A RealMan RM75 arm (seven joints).
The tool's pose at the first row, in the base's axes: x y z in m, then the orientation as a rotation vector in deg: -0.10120 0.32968 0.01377 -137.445 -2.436 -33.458
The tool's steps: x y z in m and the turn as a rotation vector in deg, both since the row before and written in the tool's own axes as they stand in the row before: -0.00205 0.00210 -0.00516 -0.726 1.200 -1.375; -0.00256 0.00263 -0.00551 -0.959 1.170 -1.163; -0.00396 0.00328 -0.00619 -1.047 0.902 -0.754; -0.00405 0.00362 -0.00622 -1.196 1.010 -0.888; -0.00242 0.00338 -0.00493 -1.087 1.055 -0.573; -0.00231 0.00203 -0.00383 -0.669 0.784 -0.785; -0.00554 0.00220 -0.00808 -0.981 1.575 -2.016; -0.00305 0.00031 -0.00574 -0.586 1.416 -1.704; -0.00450 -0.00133 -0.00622 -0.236 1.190 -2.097
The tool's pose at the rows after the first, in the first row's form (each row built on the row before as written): -0.10473 0.32512 0.01518 -137.922 -3.369 -35.647; -0.10880 0.32002 0.01626 -138.583 -3.995 -37.753; -0.11432 0.31419 0.01677 -139.355 -4.211 -39.378; -0.11992 0.30813 0.01708 -140.231 -4.501 -41.234; -0.12363 0.30287 0.01747 -140.930 -4.424 -42.997; -0.12705 0.29937 0.01786 -141.355 -4.861 -44.439; -0.13532 0.29386 0.01930 -141.886 -6.428 -47.455; -0.14080 0.29096 0.02127 -142.022 -7.829 -50.059; -0.14817 0.28937 0.02323 -141.943 -9.952 -52.455
